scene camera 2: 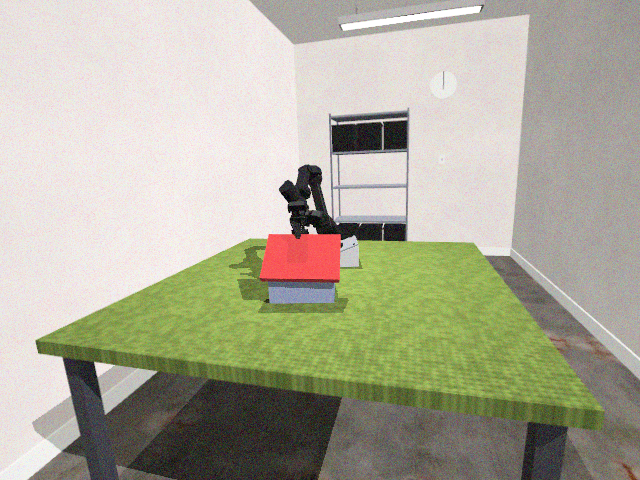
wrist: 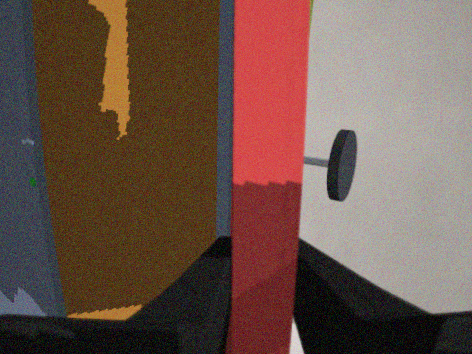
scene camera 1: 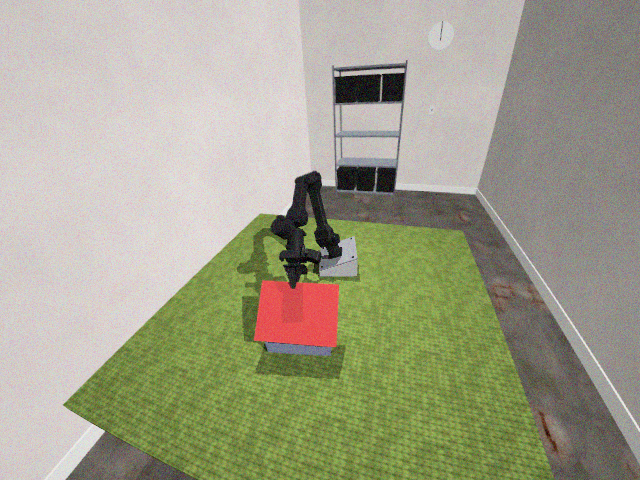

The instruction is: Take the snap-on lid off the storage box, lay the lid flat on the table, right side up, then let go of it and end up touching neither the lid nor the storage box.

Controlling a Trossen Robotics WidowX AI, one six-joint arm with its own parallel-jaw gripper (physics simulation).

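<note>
A flat red lid (scene camera 1: 315, 317) (scene camera 2: 312, 260) (wrist: 269, 100) is over the pale blue storage box (scene camera 1: 298, 348) (scene camera 2: 301, 292) (wrist: 25, 225). The lid is tilted: its arm-side edge is raised and its front edge is low, by the box's front. Whether the front edge touches the box, I cannot tell. My gripper (scene camera 1: 293, 285) (scene camera 2: 297, 236) (wrist: 257, 248) is shut on the lid's raised edge, with one black finger on each side in the wrist view. That view also looks into the box, with brown and orange surfaces inside. Most of the box is hidden under the lid in the scene views.
The box stands on a green-topped table (scene camera 1: 413, 361) (scene camera 2: 413, 335). A light grey block (scene camera 1: 341, 268) (scene camera 2: 351, 256) is behind it, by the arm's base. A shelf rack (scene camera 1: 334, 129) stands near the back wall. A dark disc (wrist: 342, 165) on a thin rod shows in the wrist view.
</note>
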